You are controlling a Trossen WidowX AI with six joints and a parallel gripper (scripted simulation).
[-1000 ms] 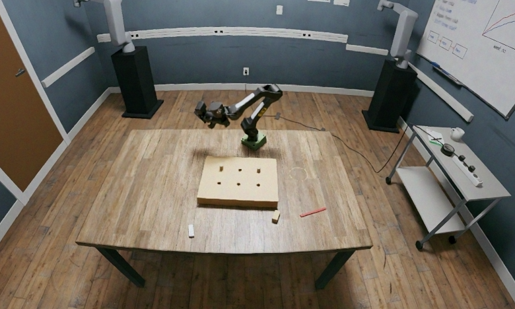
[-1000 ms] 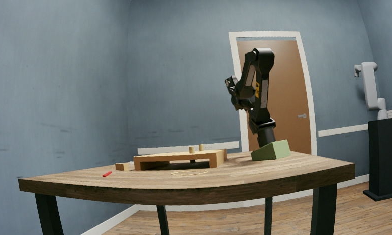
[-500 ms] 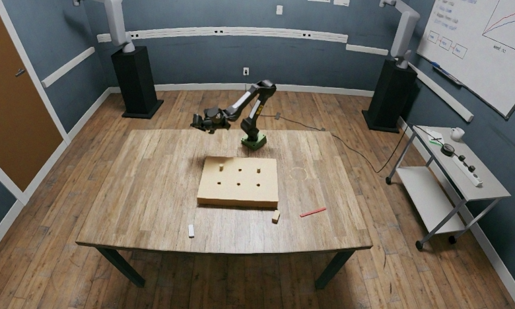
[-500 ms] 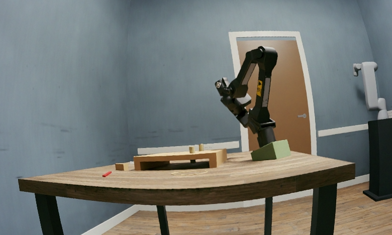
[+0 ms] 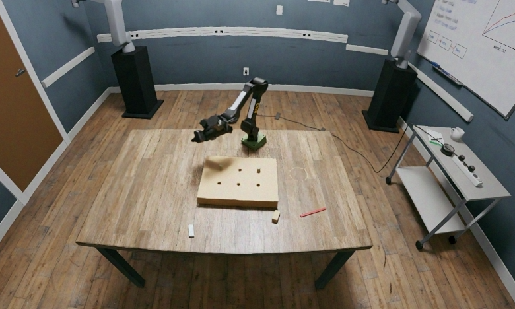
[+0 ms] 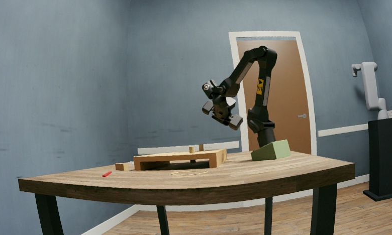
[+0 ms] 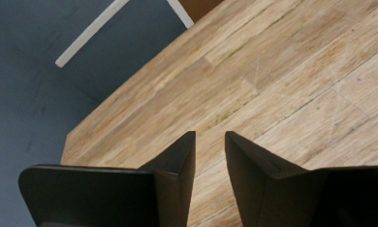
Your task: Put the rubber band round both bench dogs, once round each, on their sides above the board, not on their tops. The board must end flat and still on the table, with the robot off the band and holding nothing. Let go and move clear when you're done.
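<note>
The tan board is 24 cm to the left of my hand, 14 cm below it and 12 cm ahead of it. From my hand the other things lie so: wooden block (43 cm to the left, 30 cm ahead, 16 cm below); white piece (43 cm ahead, 17 cm below, 7 cm to the left); red stick (62 cm to the left, 26 cm ahead, 17 cm below).
</note>
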